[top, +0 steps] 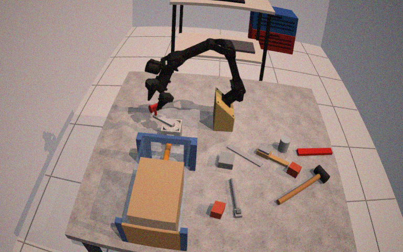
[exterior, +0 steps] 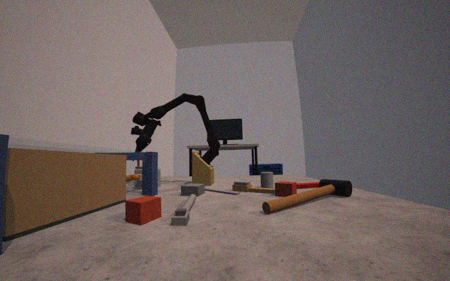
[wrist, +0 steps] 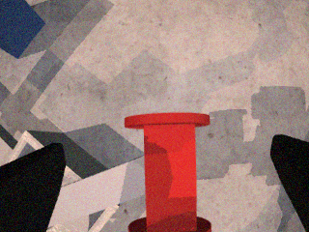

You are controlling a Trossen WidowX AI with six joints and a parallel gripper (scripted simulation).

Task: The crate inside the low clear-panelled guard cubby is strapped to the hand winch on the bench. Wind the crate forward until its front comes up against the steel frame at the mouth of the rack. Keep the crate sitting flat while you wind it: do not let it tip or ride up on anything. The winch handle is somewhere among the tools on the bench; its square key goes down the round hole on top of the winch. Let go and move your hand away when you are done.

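My gripper tip is now 1 cm past the red knob, 1 cm to the right of it and 3 cm above it. Round my gripper tip: grey winch (3 cm ahead, 9 cm to the left, 13 cm below); then grey crank arm (1 cm ahead, 4 cm to the left, 6 cm below); then blue frame (20 cm ahead, 10 cm to the left, 6 cm below).
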